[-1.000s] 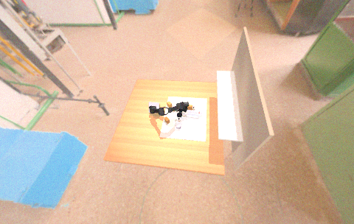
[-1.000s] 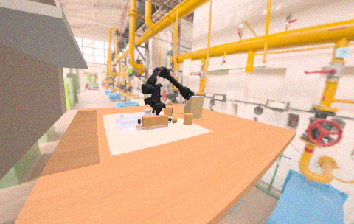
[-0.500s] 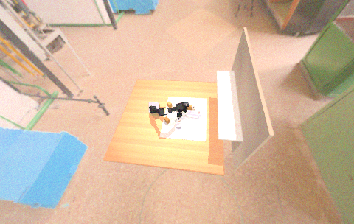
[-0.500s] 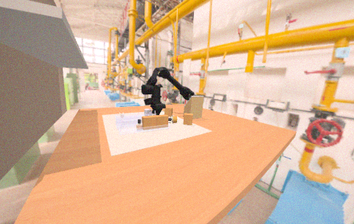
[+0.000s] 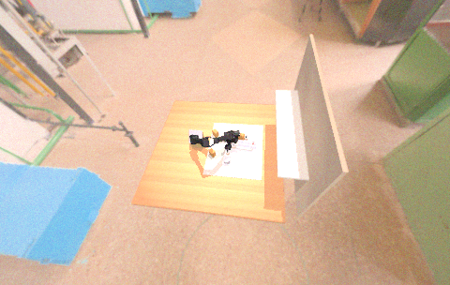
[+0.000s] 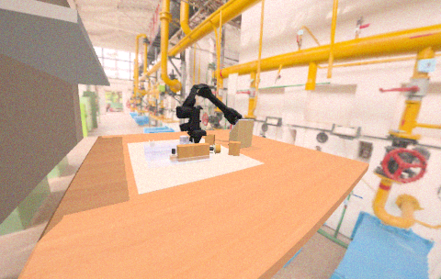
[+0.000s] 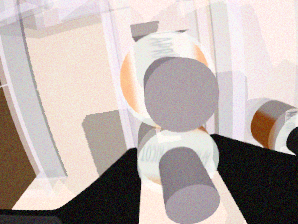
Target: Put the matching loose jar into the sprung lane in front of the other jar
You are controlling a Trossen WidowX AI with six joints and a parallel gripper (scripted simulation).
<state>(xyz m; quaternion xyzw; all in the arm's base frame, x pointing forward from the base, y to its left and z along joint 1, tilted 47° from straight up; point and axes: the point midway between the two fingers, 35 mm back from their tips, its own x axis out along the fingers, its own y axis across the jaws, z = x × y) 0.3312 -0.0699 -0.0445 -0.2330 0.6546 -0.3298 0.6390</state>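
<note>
The white mat lies 5 cm ahead of my gripper tip and 3 cm below it.
</note>
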